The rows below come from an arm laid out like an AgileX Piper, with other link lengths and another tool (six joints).
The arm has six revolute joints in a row. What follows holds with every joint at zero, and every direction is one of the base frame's.
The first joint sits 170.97 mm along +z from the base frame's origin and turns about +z.
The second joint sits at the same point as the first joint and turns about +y.
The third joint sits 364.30 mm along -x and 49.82 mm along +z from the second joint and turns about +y.
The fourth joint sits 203.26 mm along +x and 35.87 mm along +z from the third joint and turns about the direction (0.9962, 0, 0.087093).
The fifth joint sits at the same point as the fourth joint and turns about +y.
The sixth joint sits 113.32 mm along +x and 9.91 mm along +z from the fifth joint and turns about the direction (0.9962, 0, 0.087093).
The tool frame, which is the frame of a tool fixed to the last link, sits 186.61 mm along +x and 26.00 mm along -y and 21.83 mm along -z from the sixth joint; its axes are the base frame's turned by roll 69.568, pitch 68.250 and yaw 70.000 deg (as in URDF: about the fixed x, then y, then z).
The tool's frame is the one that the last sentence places.
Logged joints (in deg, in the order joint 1, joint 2, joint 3, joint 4, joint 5, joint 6), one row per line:
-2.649, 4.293, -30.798, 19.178, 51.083, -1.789
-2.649, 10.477, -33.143, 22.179, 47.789, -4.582
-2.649, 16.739, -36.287, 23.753, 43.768, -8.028
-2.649, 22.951, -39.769, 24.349, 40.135, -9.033
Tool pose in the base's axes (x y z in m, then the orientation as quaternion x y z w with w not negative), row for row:
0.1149, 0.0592, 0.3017, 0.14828, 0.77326, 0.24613, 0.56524
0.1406, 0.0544, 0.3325, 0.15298, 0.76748, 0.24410, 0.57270
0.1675, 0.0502, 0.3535, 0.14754, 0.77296, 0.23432, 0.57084
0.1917, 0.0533, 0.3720, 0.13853, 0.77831, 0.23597, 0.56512
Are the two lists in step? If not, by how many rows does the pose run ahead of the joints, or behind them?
The pose runs 2 rows ahead of the joints: the pose in row i belongs to the joints in row i + 2.
